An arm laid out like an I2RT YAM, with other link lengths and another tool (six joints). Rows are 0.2 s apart.
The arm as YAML. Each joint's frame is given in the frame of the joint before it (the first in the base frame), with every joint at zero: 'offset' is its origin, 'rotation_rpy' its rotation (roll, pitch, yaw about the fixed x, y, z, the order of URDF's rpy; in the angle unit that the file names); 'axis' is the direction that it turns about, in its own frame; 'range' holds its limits. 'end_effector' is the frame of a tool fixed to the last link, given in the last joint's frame.
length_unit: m
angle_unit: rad
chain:
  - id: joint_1
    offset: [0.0, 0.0, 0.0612]
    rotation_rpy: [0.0, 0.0, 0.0]
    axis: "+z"
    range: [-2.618, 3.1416]
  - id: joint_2
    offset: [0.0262, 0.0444, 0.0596]
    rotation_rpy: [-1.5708, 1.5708, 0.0]
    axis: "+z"
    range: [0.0, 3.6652]
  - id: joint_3
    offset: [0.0, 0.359, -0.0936]
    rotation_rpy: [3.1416, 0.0, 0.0]
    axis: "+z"
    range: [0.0, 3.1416]
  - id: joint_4
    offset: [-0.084, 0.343, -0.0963]
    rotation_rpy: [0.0, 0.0, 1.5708]
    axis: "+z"
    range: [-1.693, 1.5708]
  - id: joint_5
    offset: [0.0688, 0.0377, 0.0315]
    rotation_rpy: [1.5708, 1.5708, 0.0]
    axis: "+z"
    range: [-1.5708, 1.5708]
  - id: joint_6
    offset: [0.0, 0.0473, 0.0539]
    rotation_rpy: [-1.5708, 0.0, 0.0]
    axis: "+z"
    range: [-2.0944, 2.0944]
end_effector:
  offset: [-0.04, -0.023, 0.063]
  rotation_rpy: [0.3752, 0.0, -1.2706]
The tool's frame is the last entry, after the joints.
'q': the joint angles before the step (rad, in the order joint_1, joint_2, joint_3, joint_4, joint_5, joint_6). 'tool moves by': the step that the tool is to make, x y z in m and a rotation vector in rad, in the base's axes. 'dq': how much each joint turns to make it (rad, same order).
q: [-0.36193, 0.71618, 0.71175, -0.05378, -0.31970, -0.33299]
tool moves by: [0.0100, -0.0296, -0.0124, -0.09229, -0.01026, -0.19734]
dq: [-0.00024, 0.06510, -0.04412, 0.13518, 0.20072, -0.07535]
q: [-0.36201, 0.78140, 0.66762, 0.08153, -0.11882, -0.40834]
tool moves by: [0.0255, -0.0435, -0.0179, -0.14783, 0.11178, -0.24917]
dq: [-0.01242, 0.18116, 0.01396, 0.11654, 0.24717, -0.16376]
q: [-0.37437, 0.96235, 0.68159, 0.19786, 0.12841, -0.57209]
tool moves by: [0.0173, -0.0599, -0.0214, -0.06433, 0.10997, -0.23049]
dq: [-0.09046, 0.19856, 0.05022, 0.09210, 0.15081, -0.08898]
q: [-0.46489, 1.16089, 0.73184, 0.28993, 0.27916, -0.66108]
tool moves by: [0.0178, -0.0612, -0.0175, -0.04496, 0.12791, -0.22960]
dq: [-0.07467, 0.21661, 0.10908, 0.04484, 0.16994, -0.07810]
